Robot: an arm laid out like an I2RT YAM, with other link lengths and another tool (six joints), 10 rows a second.
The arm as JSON. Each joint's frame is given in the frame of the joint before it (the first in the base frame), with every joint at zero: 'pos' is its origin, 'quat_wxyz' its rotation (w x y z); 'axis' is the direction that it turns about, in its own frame. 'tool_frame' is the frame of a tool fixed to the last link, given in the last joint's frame.
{
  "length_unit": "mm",
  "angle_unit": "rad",
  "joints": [
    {
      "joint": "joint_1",
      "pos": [
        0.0,
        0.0,
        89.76
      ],
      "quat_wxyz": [
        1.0,
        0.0,
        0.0,
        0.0
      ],
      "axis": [
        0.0,
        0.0,
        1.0
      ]
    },
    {
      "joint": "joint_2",
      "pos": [
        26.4,
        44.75,
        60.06
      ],
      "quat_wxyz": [
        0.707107,
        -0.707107,
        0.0,
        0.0
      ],
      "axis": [
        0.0,
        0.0,
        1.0
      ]
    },
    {
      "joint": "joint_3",
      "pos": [
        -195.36,
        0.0,
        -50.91
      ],
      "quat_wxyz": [
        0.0,
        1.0,
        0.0,
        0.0
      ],
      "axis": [
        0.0,
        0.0,
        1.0
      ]
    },
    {
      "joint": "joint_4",
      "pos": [
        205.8,
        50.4,
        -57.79
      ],
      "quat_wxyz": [
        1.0,
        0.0,
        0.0,
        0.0
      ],
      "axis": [
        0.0,
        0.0,
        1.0
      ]
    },
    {
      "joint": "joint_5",
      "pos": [
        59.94,
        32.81,
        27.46
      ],
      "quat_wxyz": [
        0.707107,
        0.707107,
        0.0,
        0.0
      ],
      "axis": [
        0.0,
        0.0,
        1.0
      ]
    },
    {
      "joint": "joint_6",
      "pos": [
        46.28,
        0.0,
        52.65
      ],
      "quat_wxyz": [
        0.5,
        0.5,
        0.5,
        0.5
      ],
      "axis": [
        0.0,
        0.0,
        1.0
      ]
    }
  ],
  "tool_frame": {
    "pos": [
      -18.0,
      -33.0,
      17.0
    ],
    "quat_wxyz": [
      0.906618,
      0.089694,
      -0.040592,
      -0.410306
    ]
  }
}
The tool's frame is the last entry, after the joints.
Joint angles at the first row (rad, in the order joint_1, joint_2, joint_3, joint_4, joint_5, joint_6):
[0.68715 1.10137 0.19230 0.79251 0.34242 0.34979]
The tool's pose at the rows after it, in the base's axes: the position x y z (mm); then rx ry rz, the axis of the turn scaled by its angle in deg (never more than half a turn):
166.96 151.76 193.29 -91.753 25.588 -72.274
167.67 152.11 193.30 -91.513 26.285 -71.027
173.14 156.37 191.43 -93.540 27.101 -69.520
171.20 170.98 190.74 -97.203 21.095 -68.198
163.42 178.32 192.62 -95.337 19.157 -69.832
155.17 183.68 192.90 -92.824 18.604 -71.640
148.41 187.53 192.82 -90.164 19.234 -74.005
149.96 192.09 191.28 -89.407 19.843 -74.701
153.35 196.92 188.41 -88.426 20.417 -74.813
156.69 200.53 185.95 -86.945 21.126 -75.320
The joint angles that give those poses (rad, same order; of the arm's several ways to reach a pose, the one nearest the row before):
[0.68720 1.09144 0.17815 0.79038 0.29055 0.35002]
[0.68723 1.09487 0.18351 0.78245 0.28140 0.37122]
[0.68720 1.13802 0.22254 0.74628 0.27558 0.38599]
[0.72253 1.18087 0.26607 0.71625 0.24923 0.32040]
[0.77652 1.20328 0.25958 0.78613 0.29858 0.29967]
[0.83176 1.23800 0.24552 0.88065 0.36233 0.29032]
[0.88223 1.28627 0.23586 0.98538 0.43957 0.28233]
[0.89579 1.34916 0.25618 1.03966 0.46538 0.28358]
[0.90033 1.42797 0.28116 1.10627 0.47436 0.29040]
[0.90196 1.50273 0.30301 1.18114 0.48544 0.29433]

